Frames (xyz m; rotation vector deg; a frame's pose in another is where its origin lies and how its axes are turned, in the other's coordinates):
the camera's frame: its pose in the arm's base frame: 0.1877 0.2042 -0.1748 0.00 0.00 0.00
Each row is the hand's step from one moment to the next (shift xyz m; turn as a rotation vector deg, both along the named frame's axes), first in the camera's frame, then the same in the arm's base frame.
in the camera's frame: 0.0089 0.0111 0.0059 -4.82 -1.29 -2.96
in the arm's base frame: 0.0089 0.0111 0.0059 -4.82 -1.29 -2.96
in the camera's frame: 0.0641 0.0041 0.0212 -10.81 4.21 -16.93
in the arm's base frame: 0.0641 0.0041 0.0212 -10.81 4.21 -16.93
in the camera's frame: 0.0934 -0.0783 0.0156 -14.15 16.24 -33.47
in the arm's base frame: 0.0934 -0.0783 0.0156 -14.15 16.24 -33.47
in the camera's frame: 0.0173 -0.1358 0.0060 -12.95 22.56 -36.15
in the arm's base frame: 0.0173 -0.1358 0.0060 -12.95 22.56 -36.15
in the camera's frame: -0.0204 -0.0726 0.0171 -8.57 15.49 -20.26
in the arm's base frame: -0.0204 -0.0726 0.0171 -8.57 15.49 -20.26
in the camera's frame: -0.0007 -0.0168 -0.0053 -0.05 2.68 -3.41
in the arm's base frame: -0.0007 -0.0168 -0.0053 -0.05 2.68 -3.41
